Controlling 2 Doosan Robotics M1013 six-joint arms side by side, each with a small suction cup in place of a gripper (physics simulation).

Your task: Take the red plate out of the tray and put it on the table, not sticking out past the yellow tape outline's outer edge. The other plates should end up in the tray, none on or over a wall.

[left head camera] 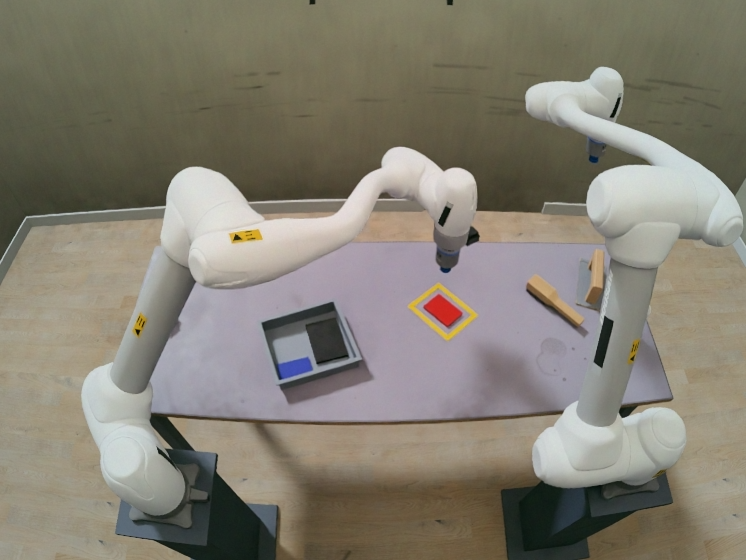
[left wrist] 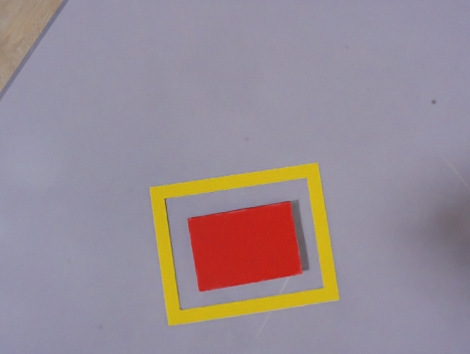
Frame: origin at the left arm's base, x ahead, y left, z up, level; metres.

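Seen in the pictures: left hand, tool point: (left head camera: 445,268); right hand, tool point: (left head camera: 593,159); left arm's base, link origin: (left head camera: 165,493).
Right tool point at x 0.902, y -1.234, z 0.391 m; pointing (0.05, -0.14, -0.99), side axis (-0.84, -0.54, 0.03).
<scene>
Offsets run from my right tool point to a thing's top centre. "pt": to the spot under its first point. Level surfaces: height alone.
The red plate @(dx -0.291, dy +0.476, dz -0.381 m) (left head camera: 442,309) (left wrist: 246,246) lies flat on the table inside the yellow tape outline (left head camera: 460,327) (left wrist: 162,255), apart from the tape on all sides. The grey tray @(pt dx -0.526, dy +0.835, dz -0.382 m) (left head camera: 319,377) stands at the left of the head view. Inside it lie a black plate @(dx -0.402, dy +0.822, dz -0.377 m) (left head camera: 327,340) at its right side and a blue plate @(dx -0.505, dy +0.904, dz -0.377 m) (left head camera: 294,367) in its near left corner, neither on a wall. My left gripper (left head camera: 445,269) is open, with nothing on its cup, and hangs above the table behind the red plate. My right gripper (left head camera: 594,159) is open and empty, high at the upper right.
The table @(dz -0.391 m) (left head camera: 397,379) (left wrist: 250,90) carries a wooden-handled brush-like tool @(dx -0.280, dy +0.108, dz -0.341 m) (left head camera: 553,299) and a second tool with a wooden block @(dx -0.185, dy -0.062, dz -0.303 m) (left head camera: 595,277) at the right. A faint ring-shaped stain (left head camera: 551,355) marks the table's right part. The left arm reaches over the table's back left.
</scene>
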